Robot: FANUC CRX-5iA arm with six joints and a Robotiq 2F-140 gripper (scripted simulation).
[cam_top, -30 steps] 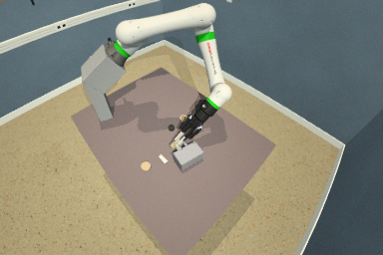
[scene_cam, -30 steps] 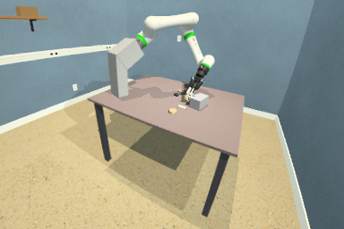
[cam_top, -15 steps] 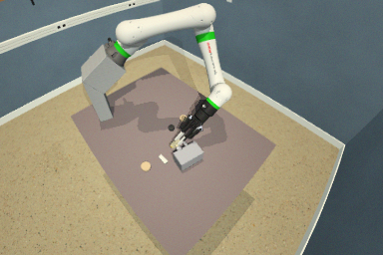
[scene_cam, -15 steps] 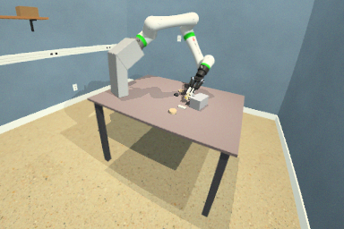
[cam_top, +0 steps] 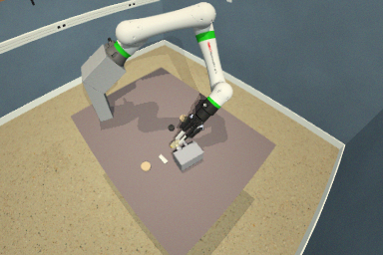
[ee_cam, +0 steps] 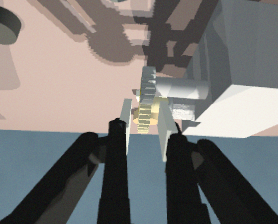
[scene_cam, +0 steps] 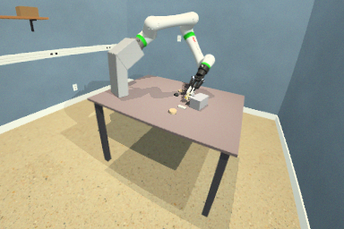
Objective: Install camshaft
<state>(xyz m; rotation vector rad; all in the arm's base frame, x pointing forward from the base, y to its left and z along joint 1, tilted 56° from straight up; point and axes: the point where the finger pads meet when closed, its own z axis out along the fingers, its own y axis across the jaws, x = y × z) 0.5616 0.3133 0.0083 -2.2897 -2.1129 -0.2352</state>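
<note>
Now: hand 10 mm to the right of the grey crank gear and 40 mm above it. Round my hand: grey bar: 80 mm behind, 180 mm to the left, 80 mm below; then small black disc: 160 mm behind, 10 mm to the left, 90 mm below; then white block: 20 mm ahead, 150 mm to the right, 90 mm below.
</note>
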